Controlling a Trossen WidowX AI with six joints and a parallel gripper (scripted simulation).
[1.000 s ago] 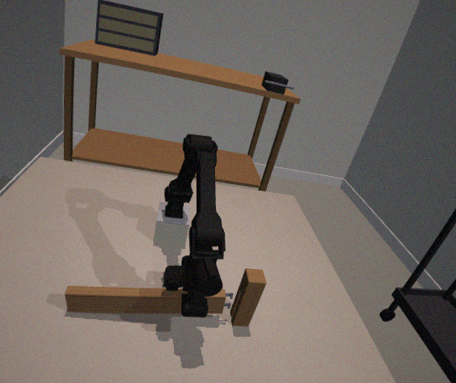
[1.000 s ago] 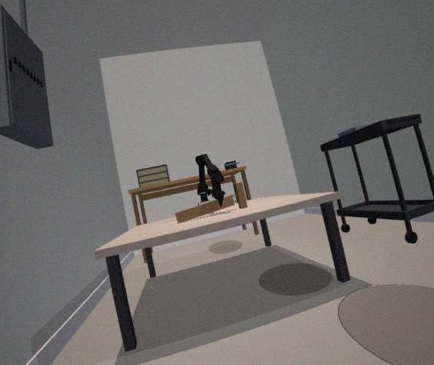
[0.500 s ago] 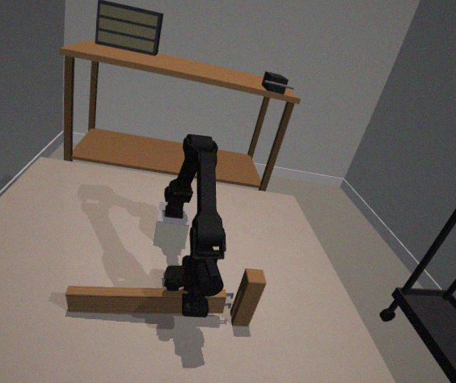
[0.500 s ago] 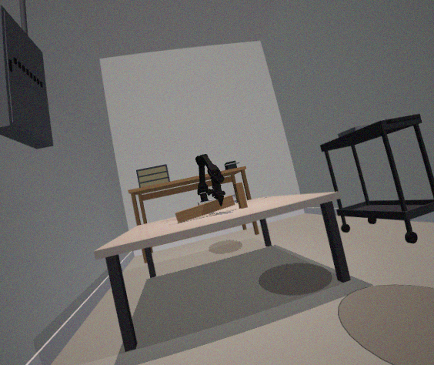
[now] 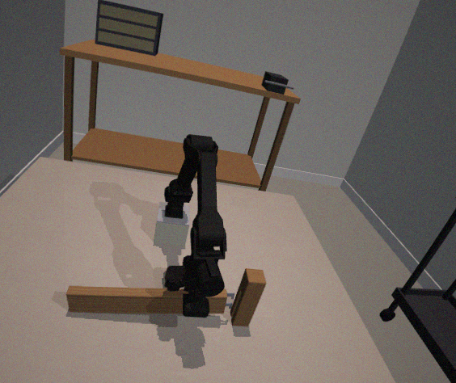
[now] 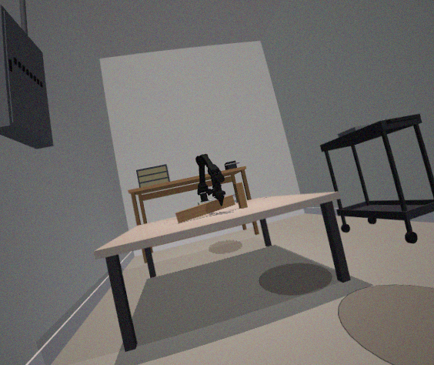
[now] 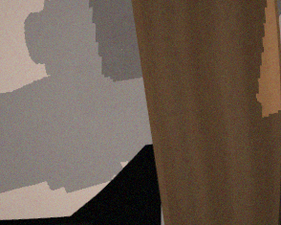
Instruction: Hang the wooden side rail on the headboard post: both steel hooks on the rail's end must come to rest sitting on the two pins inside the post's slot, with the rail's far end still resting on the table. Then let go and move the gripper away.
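My gripper tip is now 150 mm to the right of the headboard post and 40 mm below it.
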